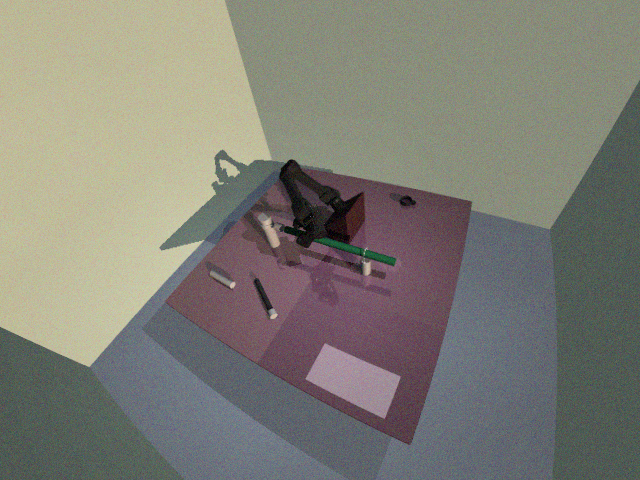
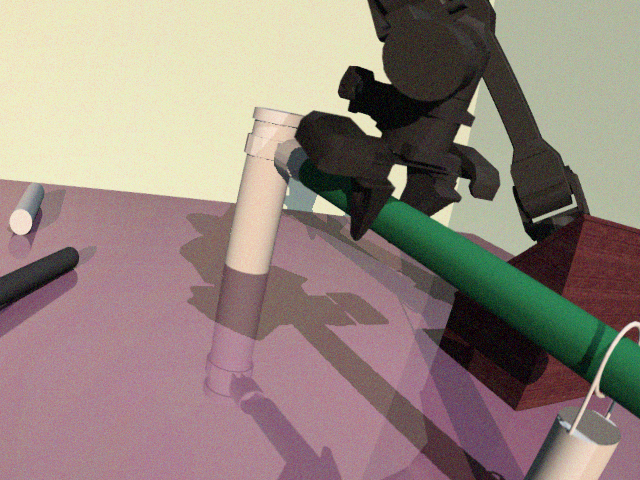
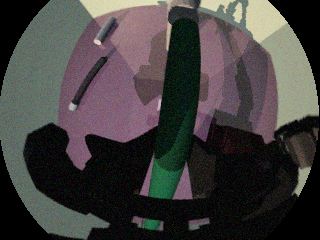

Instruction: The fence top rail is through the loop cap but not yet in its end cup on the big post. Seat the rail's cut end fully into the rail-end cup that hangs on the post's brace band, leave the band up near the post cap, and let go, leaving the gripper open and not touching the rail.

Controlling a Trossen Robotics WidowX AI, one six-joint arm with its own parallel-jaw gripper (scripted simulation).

Scene:
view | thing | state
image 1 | green top rail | -
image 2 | my gripper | -
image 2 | green top rail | -
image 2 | big post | -
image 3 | my gripper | -
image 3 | green top rail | -

